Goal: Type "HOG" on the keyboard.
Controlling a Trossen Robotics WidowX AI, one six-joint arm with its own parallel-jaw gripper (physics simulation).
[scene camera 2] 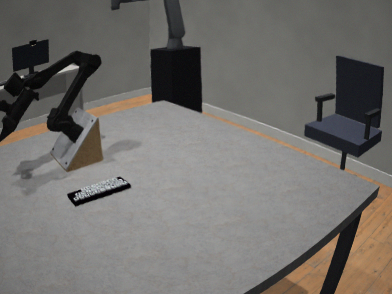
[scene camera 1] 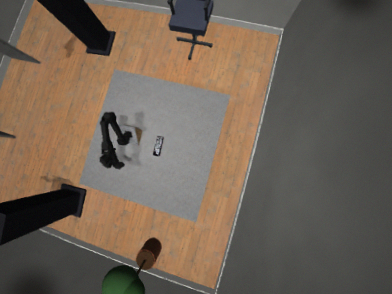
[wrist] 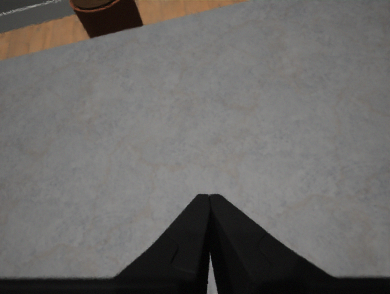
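Where they show: gripper, between the fingertips: (scene camera 1: 116,168) (wrist: 208,205); arm's base, origin of its link: (scene camera 2: 76,133) (scene camera 1: 128,134).
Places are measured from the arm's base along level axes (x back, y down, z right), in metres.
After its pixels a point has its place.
A small black keyboard (scene camera 1: 158,145) {y 0.080, x -0.285, z 0.051 m} (scene camera 2: 99,190) {y 0.083, x -0.295, z 0.057 m} with white keys lies flat on the grey table (scene camera 1: 180,190) {y 0.098, x -0.592, z 0.441 m} (scene camera 2: 225,215) {y 0.097, x -0.602, z -0.138 m} (wrist: 200,115) {y 0.097, x 0.015, z 0.484 m}. Its letters are too small to read, and it does not show in the wrist view. My black gripper (scene camera 1: 121,165) {y -0.064, x 0.006, z 0.333 m} (wrist: 208,205) {y -0.064, x 0.006, z 0.333 m} is shut, with its fingertips together and nothing between them. It is raised above the table, apart from the keyboard, on the left side of scene camera 1's view. In scene camera 2's view the end of the arm reaches the left edge, well away from the keyboard.
My arm stands on a wedge-shaped mount (scene camera 1: 139,134) {y 0.056, x -0.077, z -0.019 m} (scene camera 2: 90,150) {y 0.047, x -0.077, z -0.021 m} beside the keyboard. Off the table are an office chair (scene camera 1: 190,22) (scene camera 2: 342,132), a brown plant pot (scene camera 1: 146,258) (wrist: 110,17) and a black pedestal (scene camera 2: 176,77) bearing a grey arm (scene camera 2: 174,22). A monitor (scene camera 2: 31,55) stands behind.
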